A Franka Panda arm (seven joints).
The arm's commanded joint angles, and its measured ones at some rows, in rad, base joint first. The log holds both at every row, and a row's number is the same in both.
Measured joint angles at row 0:
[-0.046, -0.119, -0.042, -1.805, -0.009, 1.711, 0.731]
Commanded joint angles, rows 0 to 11:
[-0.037, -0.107, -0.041, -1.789, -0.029, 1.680, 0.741]
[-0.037, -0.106, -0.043, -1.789, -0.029, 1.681, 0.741]
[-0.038, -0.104, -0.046, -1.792, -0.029, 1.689, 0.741]
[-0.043, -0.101, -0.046, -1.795, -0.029, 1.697, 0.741]
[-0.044, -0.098, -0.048, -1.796, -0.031, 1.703, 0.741]
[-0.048, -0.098, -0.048, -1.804, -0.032, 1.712, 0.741]
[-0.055, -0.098, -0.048, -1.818, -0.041, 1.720, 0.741]
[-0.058, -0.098, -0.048, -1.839, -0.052, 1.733, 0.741]
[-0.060, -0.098, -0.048, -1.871, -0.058, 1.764, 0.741]
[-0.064, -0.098, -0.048, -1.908, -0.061, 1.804, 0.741]
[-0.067, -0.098, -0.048, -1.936, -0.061, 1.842, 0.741]
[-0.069, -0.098, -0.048, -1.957, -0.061, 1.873, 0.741]
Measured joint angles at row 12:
[-0.061, -0.092, -0.050, -1.872, -0.042, 1.771, 0.732]
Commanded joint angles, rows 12 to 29:
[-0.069, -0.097, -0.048, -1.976, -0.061, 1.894, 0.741]
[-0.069, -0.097, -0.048, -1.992, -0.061, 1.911, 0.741]
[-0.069, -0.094, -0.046, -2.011, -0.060, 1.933, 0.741]
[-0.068, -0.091, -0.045, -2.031, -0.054, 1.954, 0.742]
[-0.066, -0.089, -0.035, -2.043, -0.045, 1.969, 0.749]
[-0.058, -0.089, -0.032, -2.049, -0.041, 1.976, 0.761]
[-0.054, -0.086, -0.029, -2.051, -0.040, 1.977, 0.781]
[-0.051, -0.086, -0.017, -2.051, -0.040, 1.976, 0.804]
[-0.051, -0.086, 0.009, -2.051, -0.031, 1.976, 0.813]
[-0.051, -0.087, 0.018, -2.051, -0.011, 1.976, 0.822]
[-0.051, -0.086, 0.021, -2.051, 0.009, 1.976, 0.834]
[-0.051, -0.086, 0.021, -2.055, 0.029, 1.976, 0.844]
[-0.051, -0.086, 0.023, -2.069, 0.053, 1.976, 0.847]
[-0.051, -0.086, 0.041, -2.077, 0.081, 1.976, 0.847]
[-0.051, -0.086, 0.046, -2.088, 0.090, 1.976, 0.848]
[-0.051, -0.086, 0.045, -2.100, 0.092, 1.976, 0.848]
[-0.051, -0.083, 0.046, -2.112, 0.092, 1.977, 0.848]
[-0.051, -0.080, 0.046, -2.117, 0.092, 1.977, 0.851]
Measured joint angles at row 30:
[-0.045, -0.076, 0.035, -2.079, 0.077, 1.958, 0.833]
